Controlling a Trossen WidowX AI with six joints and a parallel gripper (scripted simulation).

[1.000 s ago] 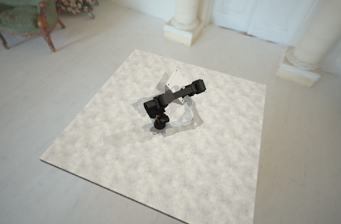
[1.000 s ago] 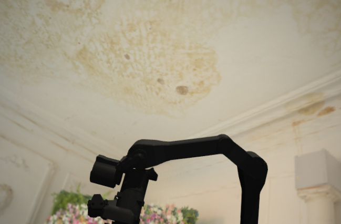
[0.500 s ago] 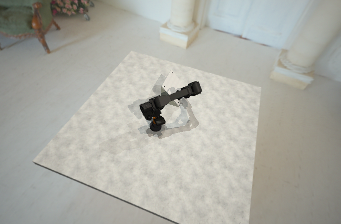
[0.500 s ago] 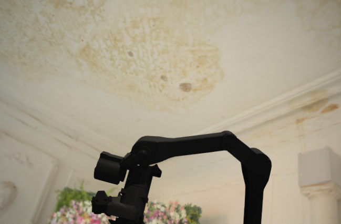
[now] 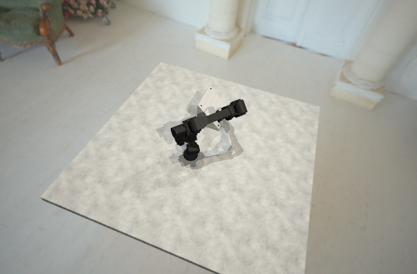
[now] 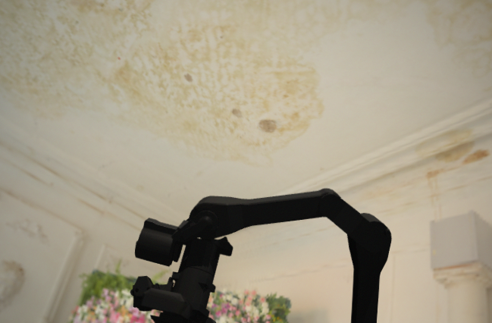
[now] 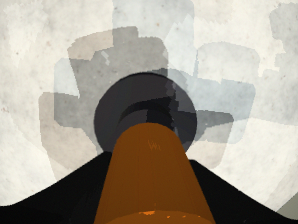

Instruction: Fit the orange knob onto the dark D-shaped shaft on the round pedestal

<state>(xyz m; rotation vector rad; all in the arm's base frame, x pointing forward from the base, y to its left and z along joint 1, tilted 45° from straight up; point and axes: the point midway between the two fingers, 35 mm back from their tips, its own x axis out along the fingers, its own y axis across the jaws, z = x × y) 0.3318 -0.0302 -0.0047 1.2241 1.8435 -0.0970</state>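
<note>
Now: the dark round pedestal 4 cm below my gripper tip. From my gripper tip the other things lie so: orange knob: 2 cm above.
</note>
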